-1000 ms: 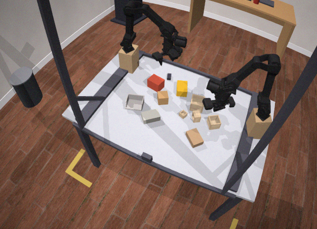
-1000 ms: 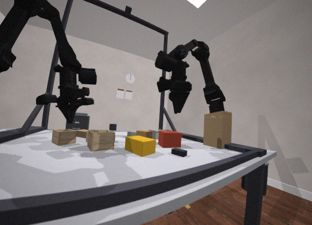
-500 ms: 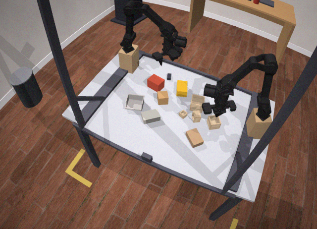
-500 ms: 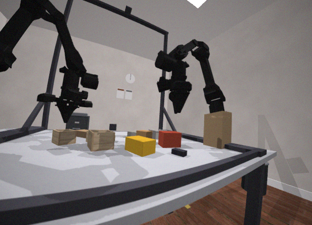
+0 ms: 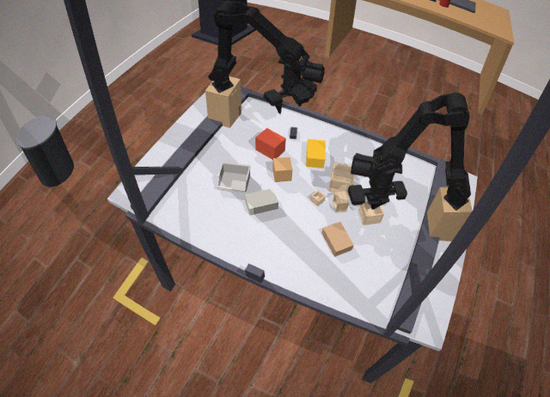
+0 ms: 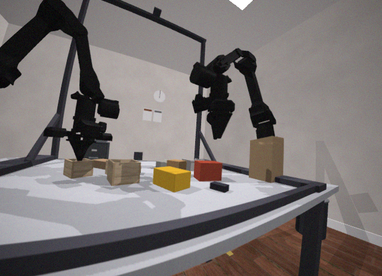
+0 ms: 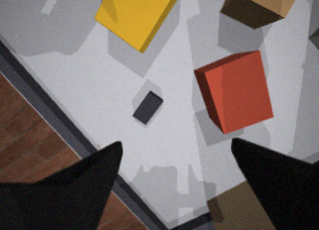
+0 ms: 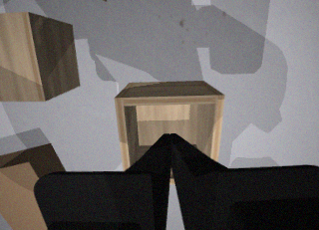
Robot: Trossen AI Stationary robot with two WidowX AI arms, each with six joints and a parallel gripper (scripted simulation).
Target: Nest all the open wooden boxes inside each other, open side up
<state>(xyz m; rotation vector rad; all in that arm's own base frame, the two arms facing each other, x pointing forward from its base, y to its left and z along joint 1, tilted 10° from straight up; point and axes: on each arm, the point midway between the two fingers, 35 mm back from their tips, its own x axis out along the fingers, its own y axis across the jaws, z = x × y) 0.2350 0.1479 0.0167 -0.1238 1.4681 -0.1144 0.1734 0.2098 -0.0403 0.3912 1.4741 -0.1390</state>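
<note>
Right now my left hand is 16 cm past the tan cube, 8 cm to the left of it and 15 cm above it. From my left hand the other things lie so: red block: 9 cm behind, 2 cm to the left, 15 cm below; then white tray: 29 cm behind, 3 cm to the left, 16 cm below; then black block: 4 cm ahead, 17 cm below.
</note>
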